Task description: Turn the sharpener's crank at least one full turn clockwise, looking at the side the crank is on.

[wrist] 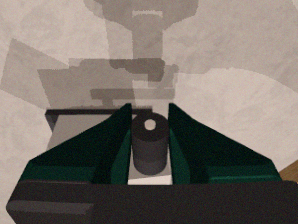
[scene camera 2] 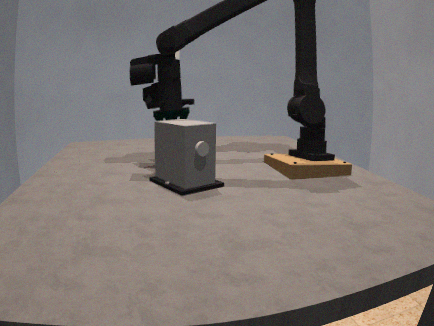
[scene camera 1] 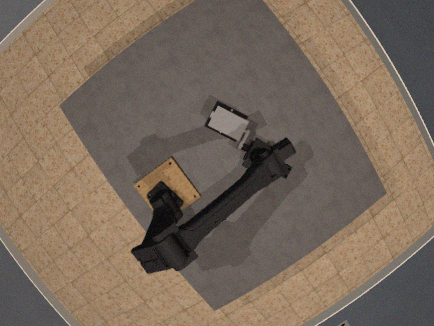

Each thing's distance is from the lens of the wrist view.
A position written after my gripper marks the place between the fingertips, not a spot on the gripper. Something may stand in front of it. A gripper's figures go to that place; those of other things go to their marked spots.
my gripper (wrist: 150,112): 0.13 m
sharpener (wrist: 70,122): 0.22 m
